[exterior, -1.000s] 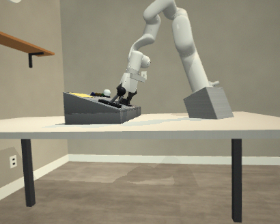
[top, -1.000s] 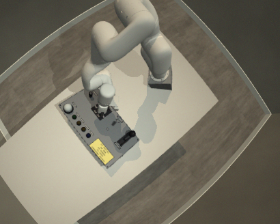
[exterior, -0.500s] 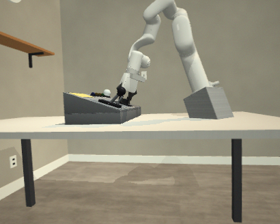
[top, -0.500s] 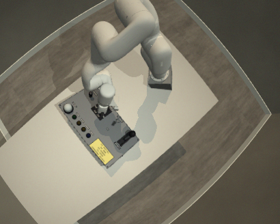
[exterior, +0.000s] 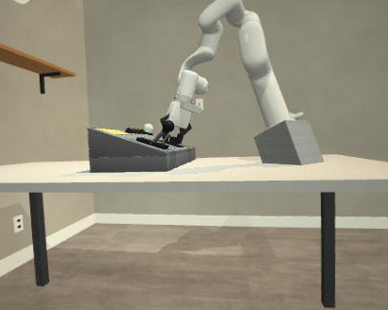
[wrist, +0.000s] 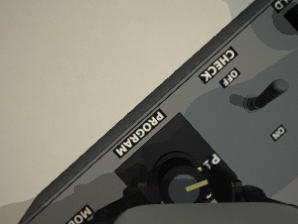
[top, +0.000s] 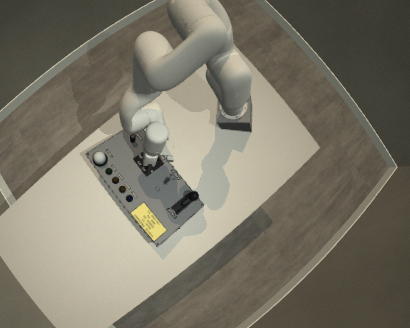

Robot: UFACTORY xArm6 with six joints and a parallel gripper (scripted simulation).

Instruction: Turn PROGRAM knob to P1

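Now: the grey sloped console 40 mm ahead of my hand, 60 mm to the left of it and 30 mm below it. From my hand the other things lie so: check toggle 10 mm ahead, 120 mm to the left, 10 mm below; then black lever 10 mm ahead, 240 mm to the left, 10 mm above; then mode knob 10 mm behind, 120 mm to the right.
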